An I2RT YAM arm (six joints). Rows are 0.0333 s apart.
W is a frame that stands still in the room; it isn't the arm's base.
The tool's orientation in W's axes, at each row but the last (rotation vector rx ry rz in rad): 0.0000, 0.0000, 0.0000; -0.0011, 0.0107, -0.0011; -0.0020, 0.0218, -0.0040; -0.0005, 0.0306, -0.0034; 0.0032, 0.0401, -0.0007; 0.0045, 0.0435, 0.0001
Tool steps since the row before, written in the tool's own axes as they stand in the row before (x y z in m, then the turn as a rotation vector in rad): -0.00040, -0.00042, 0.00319, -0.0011, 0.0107, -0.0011; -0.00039, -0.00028, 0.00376, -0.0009, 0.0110, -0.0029; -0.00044, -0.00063, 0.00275, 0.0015, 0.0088, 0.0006; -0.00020, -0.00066, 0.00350, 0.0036, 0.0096, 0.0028; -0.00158, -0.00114, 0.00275, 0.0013, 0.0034, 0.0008; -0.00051, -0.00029, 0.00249, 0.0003, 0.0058, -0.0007
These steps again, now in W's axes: -0.00040, -0.00042, 0.00319, -0.0011, 0.0107, -0.0011; -0.00035, -0.00028, 0.00376, -0.0009, 0.0110, -0.0029; -0.00038, -0.00062, 0.00276, 0.0015, 0.0088, 0.0005; -0.00010, -0.00066, 0.00350, 0.0037, 0.0096, 0.0027; -0.00147, -0.00115, 0.00281, 0.0013, 0.0034, 0.0008; -0.00040, -0.00030, 0.00251, 0.0003, 0.0058, -0.0007
